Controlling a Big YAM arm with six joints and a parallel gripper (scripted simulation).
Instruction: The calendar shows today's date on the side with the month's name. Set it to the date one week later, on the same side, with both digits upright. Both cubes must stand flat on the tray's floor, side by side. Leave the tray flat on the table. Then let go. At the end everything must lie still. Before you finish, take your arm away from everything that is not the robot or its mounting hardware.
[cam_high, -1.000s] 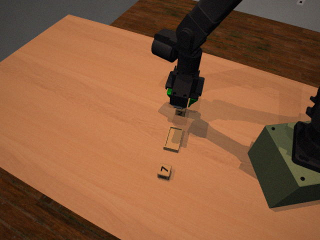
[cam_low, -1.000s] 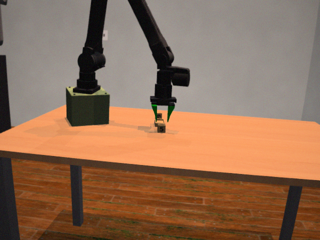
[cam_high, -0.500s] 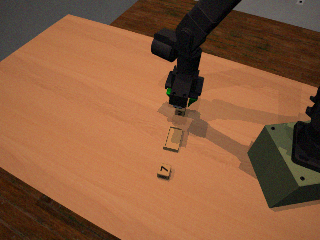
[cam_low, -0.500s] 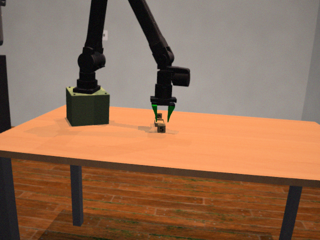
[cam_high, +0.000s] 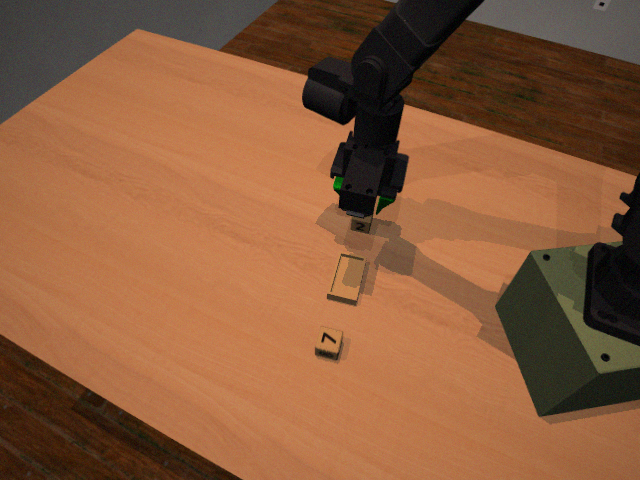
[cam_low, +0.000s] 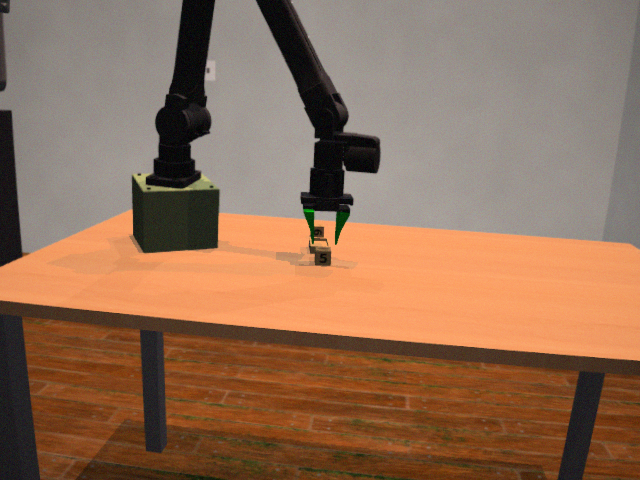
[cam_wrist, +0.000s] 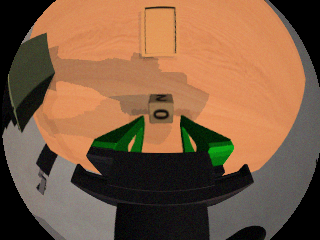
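The tray lies 2 cm behind my hand, 11 cm to the left of it and 4 cm below it.
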